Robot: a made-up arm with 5 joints.
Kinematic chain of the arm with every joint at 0, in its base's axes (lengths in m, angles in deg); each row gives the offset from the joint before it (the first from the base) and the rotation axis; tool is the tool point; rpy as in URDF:
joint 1: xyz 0 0 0.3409 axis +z
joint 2: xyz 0 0 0 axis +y
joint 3: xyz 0.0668 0 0.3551 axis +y
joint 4: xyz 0.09 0 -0.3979 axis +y
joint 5: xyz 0.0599 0 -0.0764 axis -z
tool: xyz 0 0 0 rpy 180 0 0
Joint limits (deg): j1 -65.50..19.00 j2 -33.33..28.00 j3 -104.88..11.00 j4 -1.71..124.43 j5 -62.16..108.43
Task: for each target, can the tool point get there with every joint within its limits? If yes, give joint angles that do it. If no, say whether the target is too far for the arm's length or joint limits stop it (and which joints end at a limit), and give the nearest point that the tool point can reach.
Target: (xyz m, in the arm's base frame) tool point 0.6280 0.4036 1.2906
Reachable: no: too far | nearest point 0.4531 0.1560 0.9685 | short by 0.442 m
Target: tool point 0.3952 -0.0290 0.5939
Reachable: yes | joints -4.20 -26.37 -42.45 38.04 84.26
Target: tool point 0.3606 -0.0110 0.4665
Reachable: yes | joints -1.74 -23.70 -31.39 51.52 -39.87
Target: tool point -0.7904 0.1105 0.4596
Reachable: no: joint limits stop it (at a limit: joint 2, joint 3) | nearest point -0.0487 0.0068 0.2799 | short by 0.770 m
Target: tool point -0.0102 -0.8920 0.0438
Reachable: no: too far | nearest point 0.2420 -0.5310 0.2667 | short by 0.494 m
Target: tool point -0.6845 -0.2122 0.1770
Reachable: no: joint limits stop it (at a limit: joint 2, joint 3) | nearest point -0.0490 -0.0152 0.2470 | short by 0.669 m
